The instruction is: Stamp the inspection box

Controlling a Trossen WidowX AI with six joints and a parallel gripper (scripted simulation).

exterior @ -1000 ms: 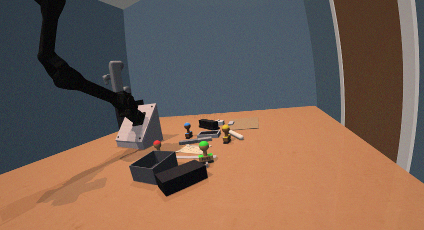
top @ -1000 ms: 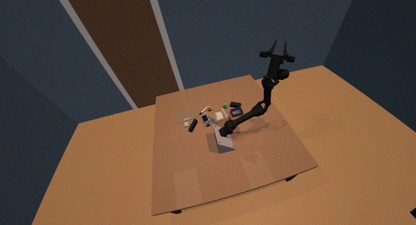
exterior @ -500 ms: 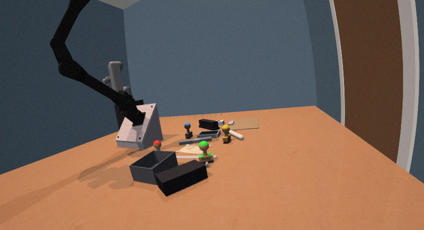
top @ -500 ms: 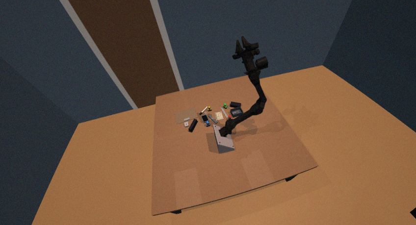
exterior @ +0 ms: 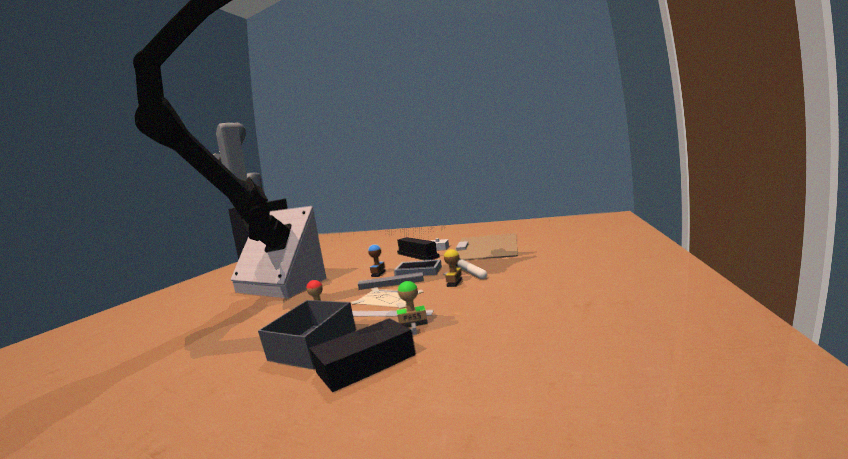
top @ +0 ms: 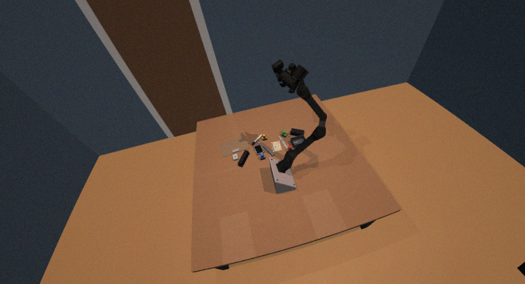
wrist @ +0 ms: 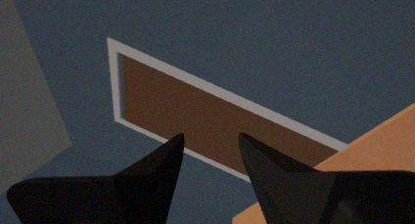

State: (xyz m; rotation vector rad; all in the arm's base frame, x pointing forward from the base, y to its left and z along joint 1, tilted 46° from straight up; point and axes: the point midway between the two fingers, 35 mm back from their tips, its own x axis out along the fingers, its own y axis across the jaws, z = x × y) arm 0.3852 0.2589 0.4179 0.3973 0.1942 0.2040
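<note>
Now: gripper tip 610 mm above the green-knobbed PASS stamp and 50 mm to the left of it. Also, from my gripper tip: yellow-knobbed stamp 610 mm below, 120 mm to the left, 20 mm ahead; black block 610 mm below, 160 mm to the right, 30 mm behind; grey ruler 630 mm below, 60 mm behind, 10 mm to the right.
</note>
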